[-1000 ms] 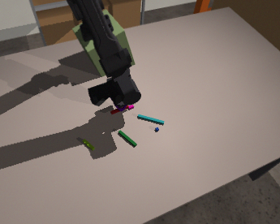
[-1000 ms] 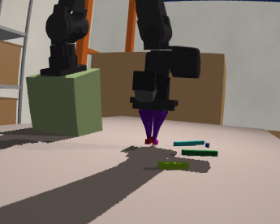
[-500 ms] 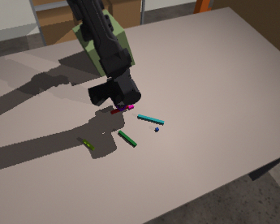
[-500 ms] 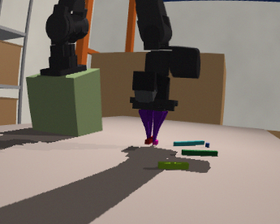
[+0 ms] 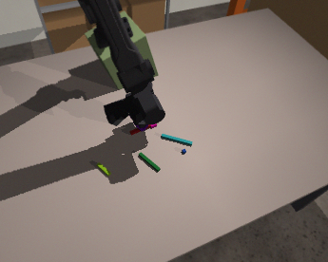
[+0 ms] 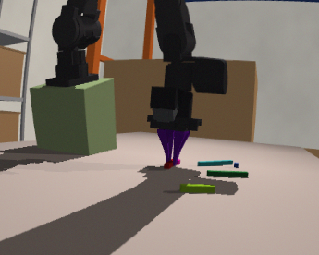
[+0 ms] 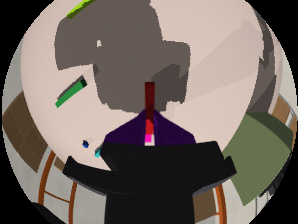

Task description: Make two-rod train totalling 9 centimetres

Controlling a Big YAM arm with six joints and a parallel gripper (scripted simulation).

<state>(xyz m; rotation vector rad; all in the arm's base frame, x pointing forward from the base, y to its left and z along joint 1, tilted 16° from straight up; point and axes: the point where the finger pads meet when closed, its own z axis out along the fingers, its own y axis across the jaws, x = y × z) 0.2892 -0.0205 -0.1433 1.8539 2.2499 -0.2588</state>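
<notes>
Now: the red rod 10 mm to the right of my hand. Round my hand: magenta rod 40 mm to the left, 10 mm below; then turquoise rod 90 mm to the left, 70 mm ahead, 10 mm below; then green rod 120 mm ahead, 10 mm to the right, 10 mm below.
</notes>
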